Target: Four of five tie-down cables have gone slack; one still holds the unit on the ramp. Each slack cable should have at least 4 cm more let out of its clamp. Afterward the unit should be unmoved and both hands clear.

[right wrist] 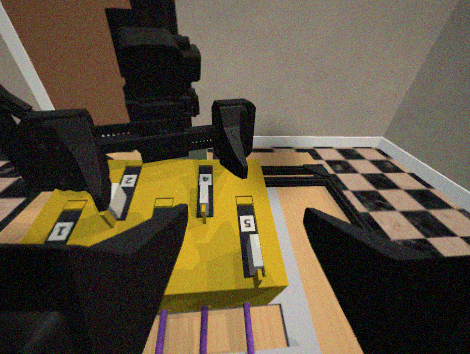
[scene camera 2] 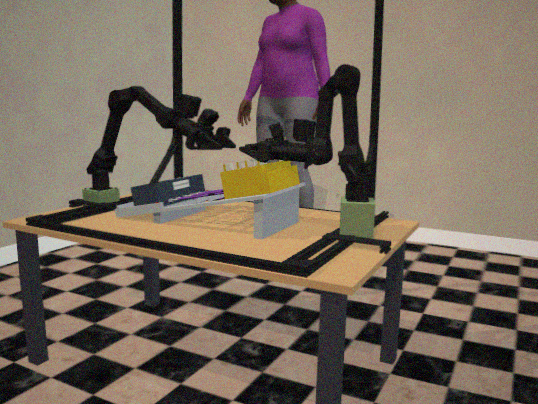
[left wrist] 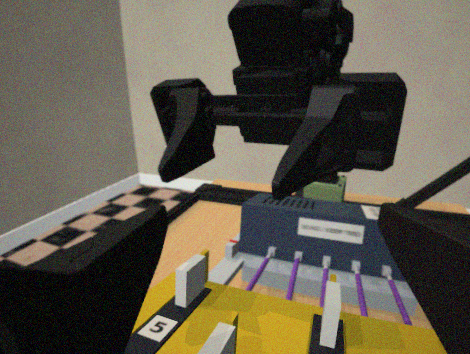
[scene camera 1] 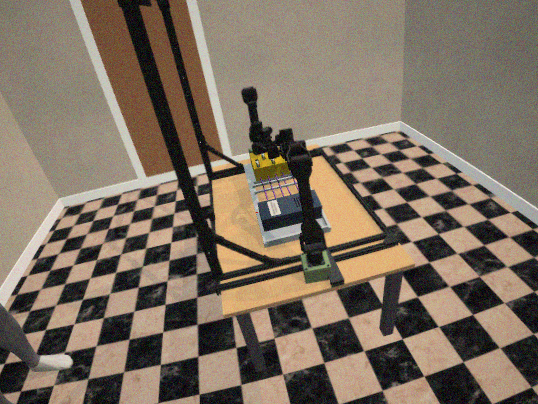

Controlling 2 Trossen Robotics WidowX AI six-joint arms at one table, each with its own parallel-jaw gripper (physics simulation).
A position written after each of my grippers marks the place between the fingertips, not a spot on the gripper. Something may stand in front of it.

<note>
My left gripper (scene camera 2: 242, 147) is open, with nothing in its grasp. My right gripper (scene camera 2: 229, 147) is open and holds nothing. I also see a clamp 5 (left wrist: 190, 291) and a grey ramp (right wrist: 297, 322).
My left gripper is seen too in the right wrist view (right wrist: 182, 187) and in the left wrist view (left wrist: 273, 214). My right gripper shows as well in the right wrist view (right wrist: 246, 213) and in the left wrist view (left wrist: 212, 183). The clamp 5 is seen too in the right wrist view (right wrist: 252, 260).
</note>
